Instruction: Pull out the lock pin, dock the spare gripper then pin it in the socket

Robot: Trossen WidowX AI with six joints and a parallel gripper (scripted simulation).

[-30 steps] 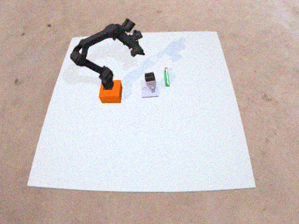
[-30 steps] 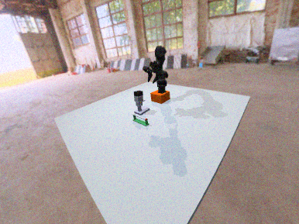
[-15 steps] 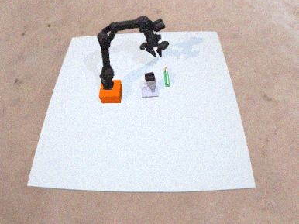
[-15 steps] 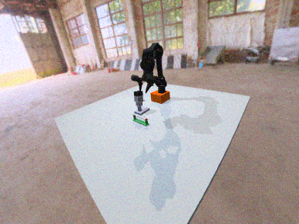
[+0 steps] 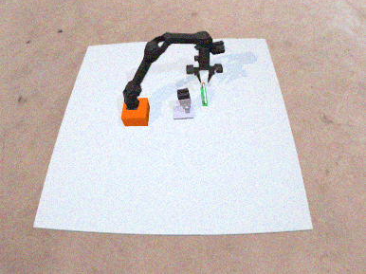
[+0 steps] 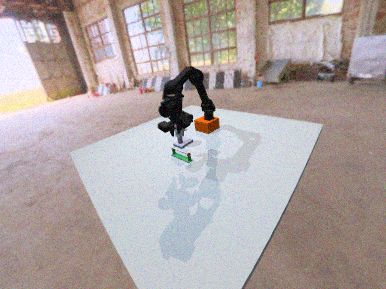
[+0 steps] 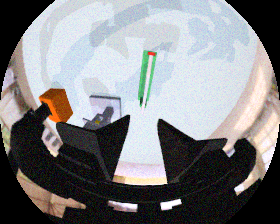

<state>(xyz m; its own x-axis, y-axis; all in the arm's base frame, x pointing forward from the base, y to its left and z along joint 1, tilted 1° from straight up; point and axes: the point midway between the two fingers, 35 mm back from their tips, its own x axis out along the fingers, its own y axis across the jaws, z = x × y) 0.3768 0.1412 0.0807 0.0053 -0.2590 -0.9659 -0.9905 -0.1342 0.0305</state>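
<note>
Right now my gripper tip is 11 cm above the green bar and 2 cm to the right of it. The rest, counted from my gripper tip: spare gripper: 11 cm to the right, 9 cm behind, 1 cm below; then mount: 11 cm to the right, 10 cm behind, 9 cm below.
</note>
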